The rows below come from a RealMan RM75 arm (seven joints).
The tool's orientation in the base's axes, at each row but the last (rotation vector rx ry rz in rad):
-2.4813, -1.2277, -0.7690
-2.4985, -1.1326, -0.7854
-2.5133, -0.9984, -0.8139
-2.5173, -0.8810, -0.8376
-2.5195, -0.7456, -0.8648
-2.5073, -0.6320, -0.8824
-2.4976, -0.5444, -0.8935
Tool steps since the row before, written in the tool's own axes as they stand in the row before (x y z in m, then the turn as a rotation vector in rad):
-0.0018, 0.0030, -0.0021, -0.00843, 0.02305, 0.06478
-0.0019, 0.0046, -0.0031, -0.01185, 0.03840, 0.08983
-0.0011, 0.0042, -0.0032, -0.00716, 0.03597, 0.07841
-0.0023, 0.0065, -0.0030, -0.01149, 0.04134, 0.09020
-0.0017, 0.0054, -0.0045, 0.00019, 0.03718, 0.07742
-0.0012, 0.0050, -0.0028, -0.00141, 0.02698, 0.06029
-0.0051, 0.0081, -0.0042, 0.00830, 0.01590, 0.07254
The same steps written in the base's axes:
0.0008, -0.0039, 0.0007, 0.03619, 0.00991, -0.05823
0.0013, -0.0056, 0.0012, 0.05499, 0.00947, -0.08106
0.0011, -0.0051, 0.0015, 0.05161, 0.00820, -0.06901
0.0015, -0.0074, 0.0001, 0.05728, 0.00801, -0.08143
0.0000, -0.0071, 0.0013, 0.05691, 0.00914, -0.06367
0.0005, -0.0058, 0.0001, 0.04218, 0.00829, -0.05017
-0.0017, -0.0100, -0.0026, 0.04975, 0.02588, -0.04939

